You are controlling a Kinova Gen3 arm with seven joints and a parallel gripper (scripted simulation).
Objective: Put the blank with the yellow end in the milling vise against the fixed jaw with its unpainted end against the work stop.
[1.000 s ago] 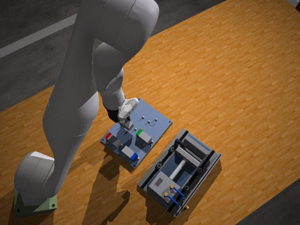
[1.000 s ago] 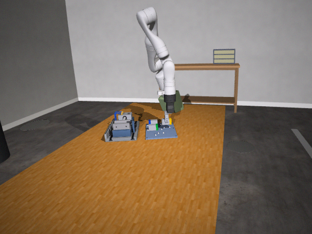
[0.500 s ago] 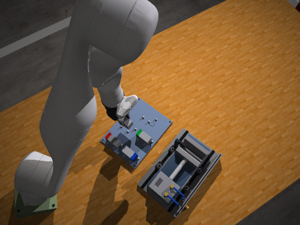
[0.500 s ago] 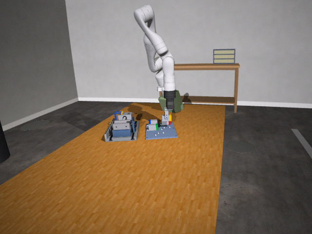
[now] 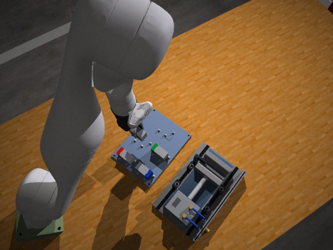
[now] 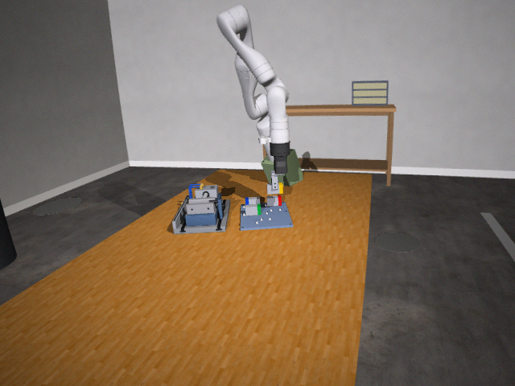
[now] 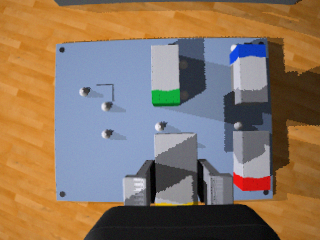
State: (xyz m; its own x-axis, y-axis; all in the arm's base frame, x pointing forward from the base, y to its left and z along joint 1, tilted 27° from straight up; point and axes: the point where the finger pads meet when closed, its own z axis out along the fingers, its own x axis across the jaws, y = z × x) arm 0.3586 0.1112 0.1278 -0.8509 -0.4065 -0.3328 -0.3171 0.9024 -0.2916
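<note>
Now: the red-ended blank 100 mm below my hand, 80 mm behind it and 30 mm to the right of it. Round my hand: blue plate: 120 mm below, 40 mm to the right, 30 mm ahead; then yellow-ended blank: 20 mm below; then green-ended blank: 100 mm below, 80 mm to the right, 40 mm ahead.
</note>
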